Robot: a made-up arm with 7 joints.
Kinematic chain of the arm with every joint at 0, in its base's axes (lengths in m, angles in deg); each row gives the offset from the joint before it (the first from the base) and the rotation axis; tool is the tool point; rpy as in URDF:
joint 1: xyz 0 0 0 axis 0.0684 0.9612 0.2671
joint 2: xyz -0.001 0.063 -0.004 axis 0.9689 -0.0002 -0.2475
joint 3: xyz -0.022 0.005 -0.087 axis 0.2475 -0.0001 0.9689
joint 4: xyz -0.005 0 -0.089 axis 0.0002 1 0
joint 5: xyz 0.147 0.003 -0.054 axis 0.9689 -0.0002 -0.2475
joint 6: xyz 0.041 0 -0.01 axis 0.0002 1 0
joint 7: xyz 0.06 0 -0.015 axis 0.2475 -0.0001 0.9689
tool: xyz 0 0 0 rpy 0 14.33 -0.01
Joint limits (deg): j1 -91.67..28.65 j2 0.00..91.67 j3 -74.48..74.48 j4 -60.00..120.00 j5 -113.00..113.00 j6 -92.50..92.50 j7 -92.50..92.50
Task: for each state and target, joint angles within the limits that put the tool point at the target. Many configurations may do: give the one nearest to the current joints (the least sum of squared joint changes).
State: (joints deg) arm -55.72 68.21 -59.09 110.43 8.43 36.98 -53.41
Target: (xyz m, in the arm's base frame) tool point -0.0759 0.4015 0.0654
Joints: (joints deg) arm -39.96 91.67 -41.42 120.00 1.13 78.55 -53.41
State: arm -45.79 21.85 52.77 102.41 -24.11 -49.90 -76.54
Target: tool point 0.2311 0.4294 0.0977
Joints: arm -85.55 72.76 48.40 77.12 -23.58 -18.26 -76.54
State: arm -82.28 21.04 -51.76 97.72 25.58 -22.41 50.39
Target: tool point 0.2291 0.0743 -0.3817
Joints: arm -43.89 6.82 -52.68 90.13 26.44 -9.81 50.39
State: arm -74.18 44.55 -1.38 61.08 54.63 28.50 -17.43
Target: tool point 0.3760 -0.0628 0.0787
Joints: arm -79.81 16.13 -23.48 18.69 57.09 22.96 -17.43
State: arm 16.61 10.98 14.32 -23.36 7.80 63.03 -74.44
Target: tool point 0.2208 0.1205 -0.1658
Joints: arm -2.66 9.70 6.22 -29.85 6.26 59.07 -74.44
